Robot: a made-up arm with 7 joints. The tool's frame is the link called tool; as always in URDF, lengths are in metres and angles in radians. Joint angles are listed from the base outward.
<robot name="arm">
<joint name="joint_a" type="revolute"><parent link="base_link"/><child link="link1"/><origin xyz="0 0 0.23"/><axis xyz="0 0 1"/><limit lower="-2.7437" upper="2.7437"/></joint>
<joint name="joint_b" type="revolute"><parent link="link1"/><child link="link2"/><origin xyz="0 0 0"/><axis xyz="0 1 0"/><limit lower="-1.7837" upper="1.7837"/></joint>
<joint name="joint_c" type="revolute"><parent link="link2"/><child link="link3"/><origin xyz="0 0 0.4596"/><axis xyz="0 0 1"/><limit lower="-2.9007" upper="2.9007"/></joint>
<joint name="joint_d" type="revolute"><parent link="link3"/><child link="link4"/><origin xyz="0.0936 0 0"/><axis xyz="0 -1 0"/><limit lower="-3.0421" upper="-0.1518"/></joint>
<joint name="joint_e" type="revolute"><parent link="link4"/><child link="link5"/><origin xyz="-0.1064 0 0.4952"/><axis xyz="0 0 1"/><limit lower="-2.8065" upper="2.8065"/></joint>
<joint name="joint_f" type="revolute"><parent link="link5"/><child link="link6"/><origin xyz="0 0 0"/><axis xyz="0 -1 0"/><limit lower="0.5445" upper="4.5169"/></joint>
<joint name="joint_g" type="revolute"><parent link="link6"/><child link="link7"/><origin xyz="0.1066 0 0"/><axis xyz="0 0 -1"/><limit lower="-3.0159" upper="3.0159"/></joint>
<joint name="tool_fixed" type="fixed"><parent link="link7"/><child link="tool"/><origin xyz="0 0 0" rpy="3.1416 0 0"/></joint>
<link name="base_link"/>
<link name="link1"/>
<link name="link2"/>
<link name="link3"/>
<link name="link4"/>
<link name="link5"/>
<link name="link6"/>
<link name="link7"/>
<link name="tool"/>
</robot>
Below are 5 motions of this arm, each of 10 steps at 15 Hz.
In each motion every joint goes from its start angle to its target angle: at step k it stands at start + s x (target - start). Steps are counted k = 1, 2, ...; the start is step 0. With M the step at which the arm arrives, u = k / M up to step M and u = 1 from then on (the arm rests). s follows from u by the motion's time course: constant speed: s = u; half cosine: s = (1 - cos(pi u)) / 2; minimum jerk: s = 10 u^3 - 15 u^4 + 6 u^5.
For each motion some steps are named. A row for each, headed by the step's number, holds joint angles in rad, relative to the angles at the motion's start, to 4 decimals.
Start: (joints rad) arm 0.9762 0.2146 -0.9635 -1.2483 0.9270 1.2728 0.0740
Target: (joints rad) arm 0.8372 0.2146 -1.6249 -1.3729 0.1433 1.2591 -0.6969
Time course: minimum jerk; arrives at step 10
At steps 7, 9, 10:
7: -0.1163 0.0000 -0.5535 -0.1043 -0.6559 -0.0115 -0.6452
9: -0.1378 0.0000 -0.6557 -0.1235 -0.7770 -0.0136 -0.7643
10: -0.1390 0.0000 -0.6614 -0.1246 -0.7837 -0.0137 -0.7709

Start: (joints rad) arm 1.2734 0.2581 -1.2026 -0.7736 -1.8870 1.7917 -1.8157
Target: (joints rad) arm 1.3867 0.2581 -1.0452 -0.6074 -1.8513 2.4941 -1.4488
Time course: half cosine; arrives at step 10
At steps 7, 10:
7: 0.0899 0.0000 0.1250 0.1319 0.0283 0.5576 0.2913
10: 0.1133 0.0000 0.1574 0.1662 0.0357 0.7024 0.3669

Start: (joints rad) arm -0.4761 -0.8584 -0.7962 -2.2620 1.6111 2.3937 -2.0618
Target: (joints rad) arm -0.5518 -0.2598 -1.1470 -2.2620 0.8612 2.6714 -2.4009
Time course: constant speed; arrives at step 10
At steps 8, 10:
8: -0.0606 0.4789 -0.2806 0.0000 -0.5999 0.2222 -0.2713
10: -0.0757 0.5986 -0.3508 0.0000 -0.7499 0.2777 -0.3391

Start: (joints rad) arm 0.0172 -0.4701 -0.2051 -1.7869 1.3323 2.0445 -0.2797
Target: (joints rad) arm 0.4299 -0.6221 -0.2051 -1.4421 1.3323 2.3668 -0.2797
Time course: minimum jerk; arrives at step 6
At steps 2, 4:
2: 0.0866 -0.0319 0.0000 0.0724 0.0000 0.0676 0.0000
4: 0.3261 -0.1201 0.0000 0.2724 0.0000 0.2547 0.0000

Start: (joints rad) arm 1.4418 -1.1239 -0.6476 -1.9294 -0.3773 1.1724 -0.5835
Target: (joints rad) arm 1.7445 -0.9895 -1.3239 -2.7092 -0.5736 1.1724 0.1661
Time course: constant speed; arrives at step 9
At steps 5, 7, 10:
5: 0.1682 0.0747 -0.3757 -0.4332 -0.1091 0.0000 0.4164
7: 0.2354 0.1045 -0.5260 -0.6065 -0.1527 0.0000 0.5830
10: 0.3027 0.1344 -0.6763 -0.7798 -0.1963 0.0000 0.7496

